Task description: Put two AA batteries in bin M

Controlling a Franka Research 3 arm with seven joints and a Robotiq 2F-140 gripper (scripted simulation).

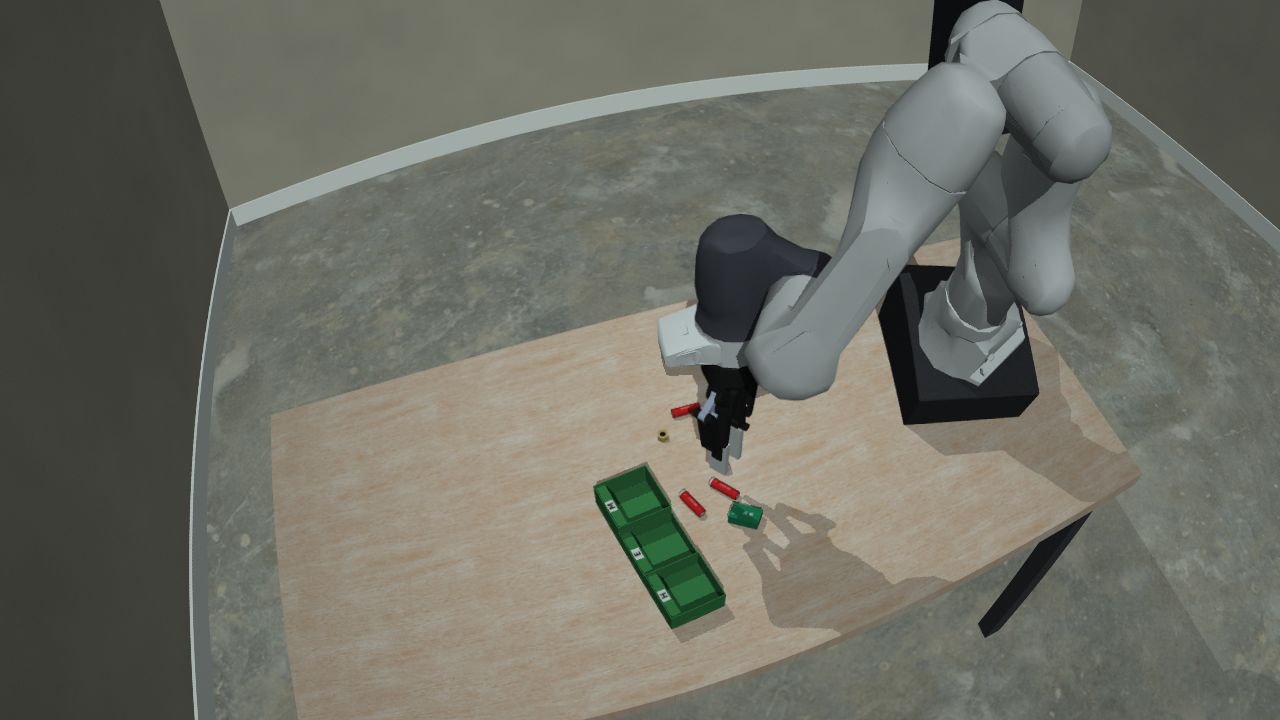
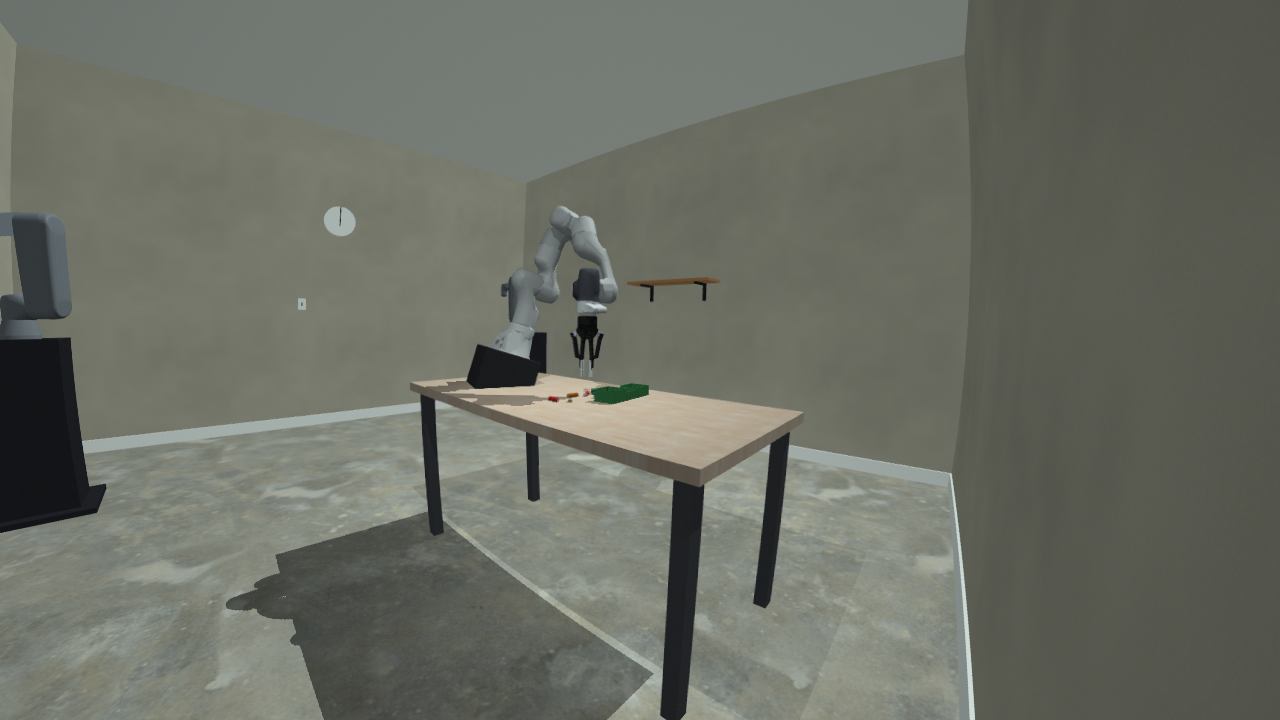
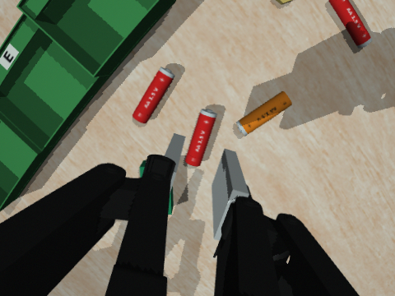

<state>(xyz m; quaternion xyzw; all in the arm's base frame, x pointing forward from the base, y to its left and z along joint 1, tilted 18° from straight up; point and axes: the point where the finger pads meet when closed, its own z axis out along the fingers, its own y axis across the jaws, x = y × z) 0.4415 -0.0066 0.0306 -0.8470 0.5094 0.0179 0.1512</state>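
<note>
Right now the red AA battery is 100 mm below my hand and 50 mm ahead of it. Also, from my hand: orange battery (100 mm below, 50 mm to the right, 20 mm behind); then small green block battery (100 mm below, 50 mm to the left); then bin marked M (130 mm ahead, 90 mm below, 60 mm to the left).
</note>
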